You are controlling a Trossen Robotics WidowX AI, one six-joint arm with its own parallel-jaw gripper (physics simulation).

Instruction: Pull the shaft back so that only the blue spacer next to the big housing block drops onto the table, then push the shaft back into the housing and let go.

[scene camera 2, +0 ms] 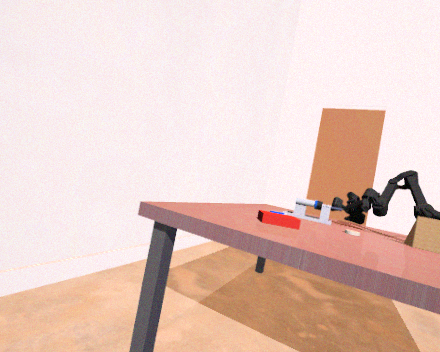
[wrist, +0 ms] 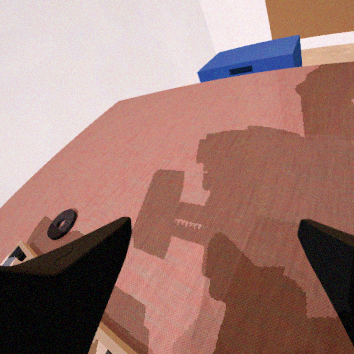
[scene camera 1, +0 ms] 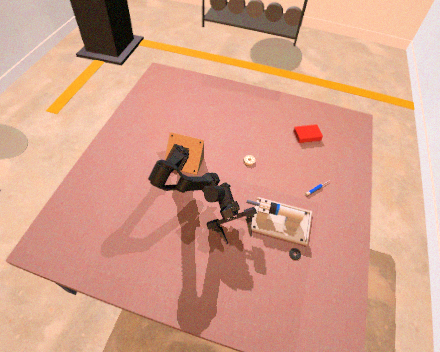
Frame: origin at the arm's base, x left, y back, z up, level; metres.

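Seen in the pictures: gripper, fingertip midpoint: (scene camera 2: pixel 337 214) (wrist: pixel 215 226) (scene camera 1: pixel 239 240); arm's base, link origin: (scene camera 2: pixel 437 236) (scene camera 1: pixel 181 154).
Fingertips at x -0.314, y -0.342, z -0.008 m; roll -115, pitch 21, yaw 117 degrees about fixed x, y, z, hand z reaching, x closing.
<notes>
Pixels of each thing's top centre, then the offset from my fingertips to it. "spot": a spot on its surface instead. Level surfaces: height alone.
- blue spacer, top centre: (scene camera 1: pixel 278 206) (scene camera 2: pixel 316 200) dx +0.153, dy -0.110, dz +0.053 m
- dark ring, top centre: (scene camera 1: pixel 272 204) dx +0.153, dy -0.085, dz +0.053 m
- grey shaft, surface spot: (scene camera 1: pixel 251 202) spot: dx +0.150, dy -0.008, dz +0.037 m
- black washer, top centre: (wrist: pixel 60 222) (scene camera 1: pixel 295 253) dx +0.030, dy -0.217, dz -0.044 m
- cream ring, top centre: (scene camera 2: pixel 352 231) (scene camera 1: pixel 249 159) dx +0.415, dy +0.051, dz -0.036 m
- blue screwdriver, top centre: (scene camera 1: pixel 319 185) dx +0.362, dy -0.272, dz -0.031 m
- red block, top centre: (scene camera 2: pixel 278 214) (scene camera 1: pixel 308 131) dx +0.663, dy -0.189, dz -0.018 m
- table, surface height: dz -0.048 m
The big housing block (scene camera 1: pixel 295 213) (scene camera 2: pixel 305 202) is a pale cylinder on a cream base board (scene camera 1: pixel 279 235). The blue spacer (scene camera 1: pixel 277 209) (scene camera 2: pixel 315 203) sits on the shaft line against the housing's end, with a dark ring (scene camera 1: pixel 272 207) beside it. The grey shaft (scene camera 1: pixel 251 202) sticks out through a pale upright bracket (scene camera 1: pixel 263 205) (scene camera 2: pixel 325 214) toward the arm. My gripper (scene camera 1: pixel 238 237) (wrist: pixel 215 226) is open and empty, its fingers wide apart above the table. One finger is close to the board's near-left edge, below and beside the shaft end in scene camera 1.
A black washer (scene camera 1: pixel 295 254) (wrist: pixel 62 224) lies off the board's front edge. A cream ring (scene camera 1: pixel 249 160) (scene camera 2: pixel 352 232), a blue screwdriver (scene camera 1: pixel 315 189) and a red block (scene camera 1: pixel 308 133) (scene camera 2: pixel 279 220) lie on the table (scene camera 1: pixel 125 125). An orange-brown block (scene camera 1: pixel 196 150) stands by the arm's base.
</notes>
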